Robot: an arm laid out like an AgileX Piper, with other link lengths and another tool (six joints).
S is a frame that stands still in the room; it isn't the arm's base.
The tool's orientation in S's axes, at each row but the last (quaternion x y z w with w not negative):
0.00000 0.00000 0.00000 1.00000
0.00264 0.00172 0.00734 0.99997
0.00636 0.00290 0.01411 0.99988
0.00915 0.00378 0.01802 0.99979
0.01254 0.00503 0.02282 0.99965
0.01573 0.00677 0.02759 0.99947
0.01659 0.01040 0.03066 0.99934
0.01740 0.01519 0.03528 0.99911
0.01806 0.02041 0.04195 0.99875
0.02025 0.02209 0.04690 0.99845
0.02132 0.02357 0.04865 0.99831
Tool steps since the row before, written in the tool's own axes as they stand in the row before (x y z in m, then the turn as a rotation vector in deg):
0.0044 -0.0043 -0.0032 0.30 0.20 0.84
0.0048 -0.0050 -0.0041 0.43 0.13 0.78
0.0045 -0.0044 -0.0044 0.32 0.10 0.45
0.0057 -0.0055 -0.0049 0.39 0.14 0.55
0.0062 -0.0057 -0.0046 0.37 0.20 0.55
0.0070 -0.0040 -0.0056 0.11 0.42 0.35
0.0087 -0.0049 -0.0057 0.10 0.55 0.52
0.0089 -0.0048 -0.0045 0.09 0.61 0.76
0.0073 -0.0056 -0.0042 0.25 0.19 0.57
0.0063 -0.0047 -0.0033 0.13 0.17 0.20
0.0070 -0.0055 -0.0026 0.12 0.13 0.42
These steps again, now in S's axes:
0.0044 -0.0043 -0.0032 0.30 0.20 0.84
0.0049 -0.0049 -0.0041 0.43 0.13 0.78
0.0046 -0.0042 -0.0045 0.32 0.10 0.45
0.0059 -0.0052 -0.0050 0.39 0.14 0.55
0.0064 -0.0053 -0.0048 0.37 0.20 0.55
0.0071 -0.0034 -0.0058 0.09 0.41 0.36
0.0089 -0.0042 -0.0060 0.08 0.54 0.54
0.0091 -0.0040 -0.0049 0.07 0.59 0.78
0.0076 -0.0048 -0.0047 0.26 0.19 0.57
0.0066 -0.0040 -0.0038 0.12 0.17 0.20
0.0074 -0.0047 -0.0032 0.13 0.12 0.42

